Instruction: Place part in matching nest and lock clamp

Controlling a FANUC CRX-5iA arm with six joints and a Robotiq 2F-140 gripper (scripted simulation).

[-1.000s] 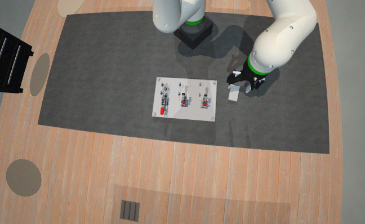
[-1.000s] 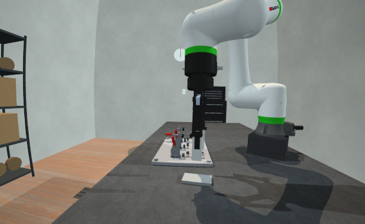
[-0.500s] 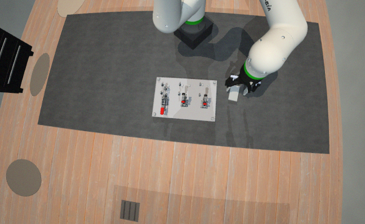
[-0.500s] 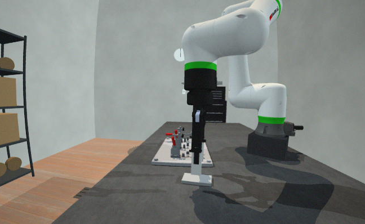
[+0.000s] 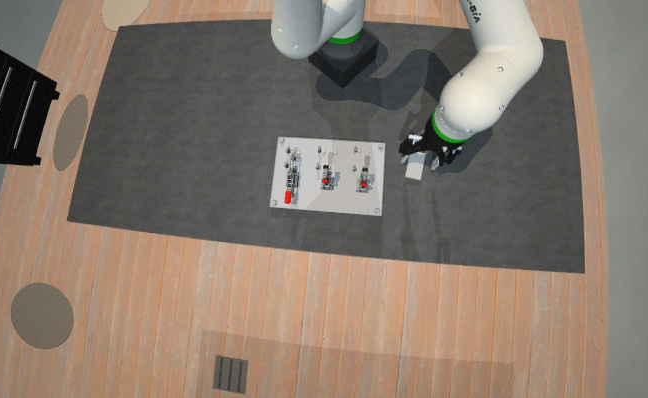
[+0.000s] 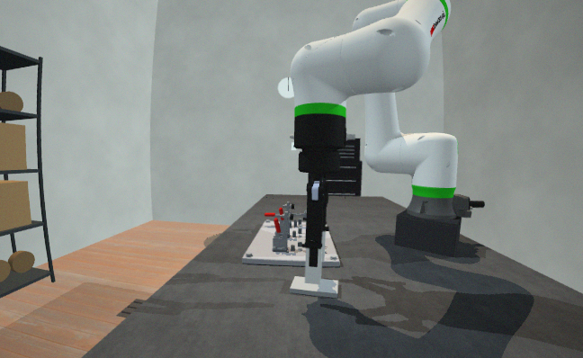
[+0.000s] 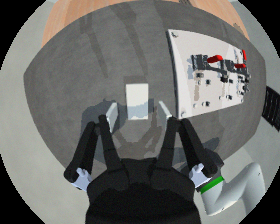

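Right now the flat grey block is 60 mm below my hand. The rest, counted from my hand: fixture plate (270 mm to the right, 70 mm ahead, 60 mm below).
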